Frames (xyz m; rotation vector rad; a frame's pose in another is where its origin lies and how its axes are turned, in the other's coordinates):
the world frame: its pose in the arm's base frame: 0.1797 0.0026 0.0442 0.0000 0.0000 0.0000
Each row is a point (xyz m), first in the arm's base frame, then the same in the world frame.
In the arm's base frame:
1: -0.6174 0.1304 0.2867
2: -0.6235 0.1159 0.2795
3: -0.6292 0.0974 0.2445
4: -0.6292 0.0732 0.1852
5: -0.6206 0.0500 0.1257
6: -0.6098 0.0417 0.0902
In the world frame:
1: -0.7971 0.1278 0.2425
2: -0.8032 0.1133 0.2353
3: -0.8089 0.0948 0.2003
4: -0.8089 0.0706 0.1410
5: -0.8003 0.0474 0.0815
6: -0.7895 0.0391 0.0460

